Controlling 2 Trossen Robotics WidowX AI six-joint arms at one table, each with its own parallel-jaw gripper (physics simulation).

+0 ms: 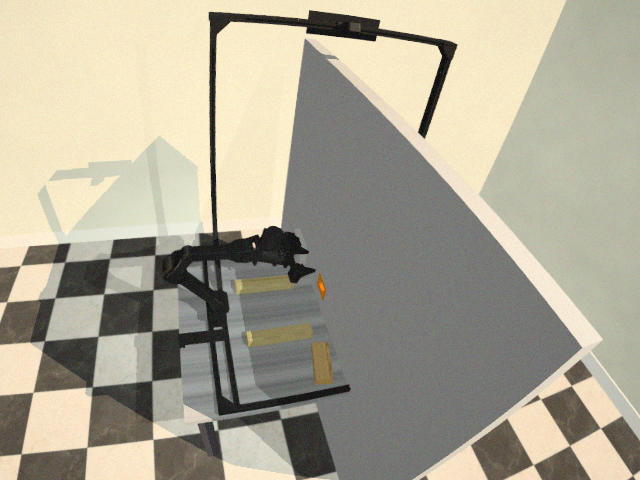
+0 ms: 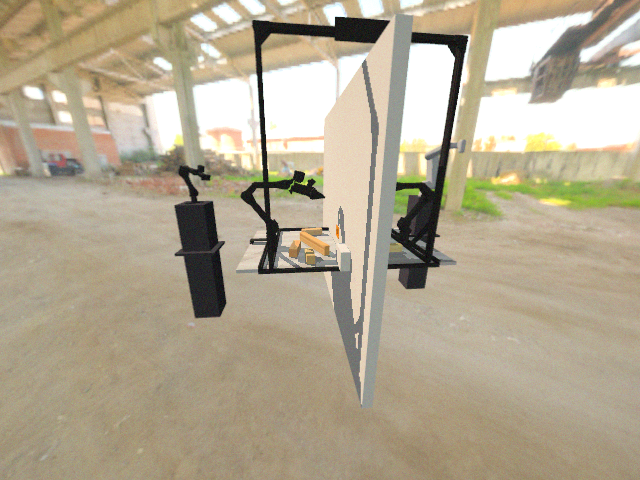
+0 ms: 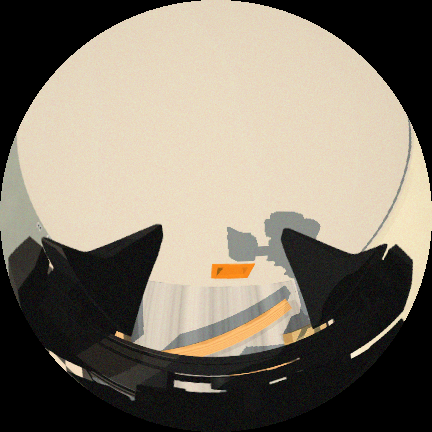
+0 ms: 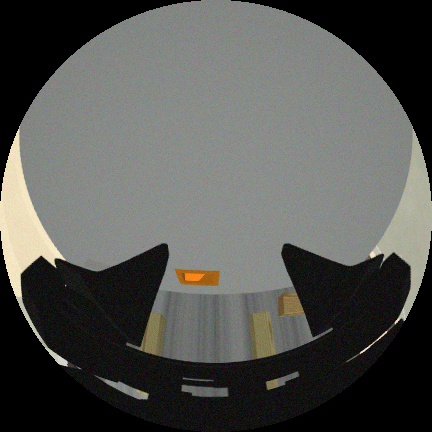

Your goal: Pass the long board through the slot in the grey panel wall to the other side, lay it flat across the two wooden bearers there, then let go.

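Places are measured from the left arm's base along level axes (x ahead, y left, z up), in millimetres.
Where they show: left gripper, between the fingertips: (image 2: 324, 196) (image 3: 224, 232); right gripper, between the fingertips: (image 1: 311, 261) (image 4: 227, 250); right arm's base, origin of its link: (image 1: 217, 320) (image 2: 403, 239).
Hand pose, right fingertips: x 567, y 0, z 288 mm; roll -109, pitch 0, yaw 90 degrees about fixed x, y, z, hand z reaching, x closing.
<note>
Things, the pixels of their centre, and the offset from my right fingertips. "*": a spot on its surface instead.
- long board, middle of its body: (image 3: 227, 338) (image 2: 313, 242) 294 mm back, 39 mm right, 278 mm down
- orange-rimmed slot, a spot on its surface: (image 4: 212, 278) (image 1: 325, 296) * 96 mm back, 10 mm right, 229 mm down
- short wooden block, middle of its body: (image 4: 303, 302) (image 1: 321, 362) 11 mm back, 254 mm left, 288 mm down
- pale block, a spot on its surface: (image 2: 343, 257) * 171 mm back, 415 mm right, 235 mm down
The long board (image 2: 314, 241) (image 3: 225, 342) lies on the table on the pale side of the panel wall (image 1: 403, 232) (image 2: 351, 155) (image 3: 215, 125) (image 4: 215, 125). The orange-rimmed slot (image 1: 323, 293) (image 2: 337, 231) (image 3: 232, 271) (image 4: 212, 278) is low in the wall. My left gripper (image 2: 316, 192) (image 3: 224, 232) is open and empty, above the board and facing the wall. My right gripper (image 1: 311, 260) (image 4: 227, 250) is open and empty on the grey side, above the table near the slot. Two bearers, one (image 1: 266, 284) (image 4: 154, 332) and another (image 1: 279, 335) (image 4: 262, 335), lie parallel there with no board on them.
A short wooden block (image 1: 321, 363) (image 4: 291, 305) lies by the wall on the bearers' side. Beside the long board are more blocks, one (image 2: 294, 248) upright-looking and one (image 2: 310, 256) yellowish. A pale block (image 2: 343, 257) stands against the wall. Black frame posts (image 1: 212, 129) (image 2: 262, 113) rise from the table.
</note>
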